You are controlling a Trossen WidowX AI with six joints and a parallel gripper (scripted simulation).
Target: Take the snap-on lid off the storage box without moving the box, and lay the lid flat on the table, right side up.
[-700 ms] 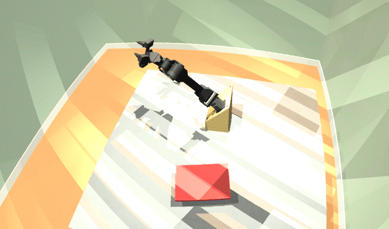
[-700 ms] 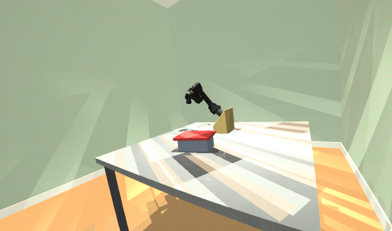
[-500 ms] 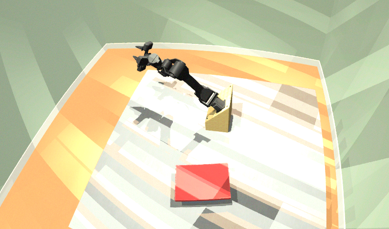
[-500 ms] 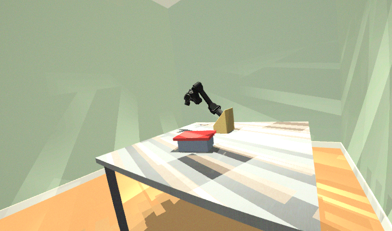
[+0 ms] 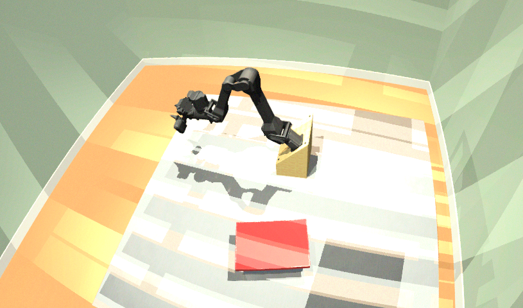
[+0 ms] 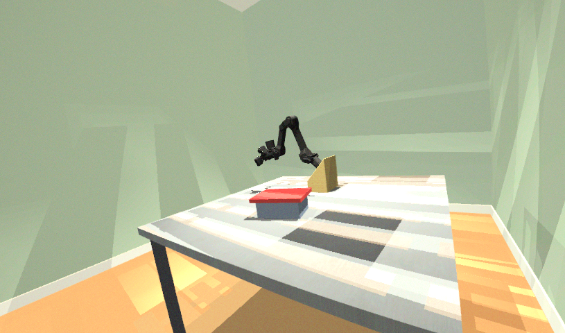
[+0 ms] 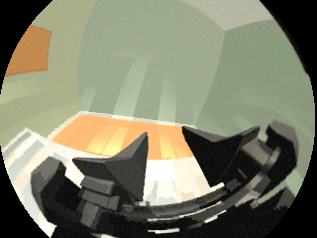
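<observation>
Right now the red lid is 520 mm ahead of my gripper tip, 500 mm to the left of it and 140 mm below it. The rest, counted from my gripper tip: storage box: 520 mm ahead, 500 mm to the left, 180 mm below.
</observation>
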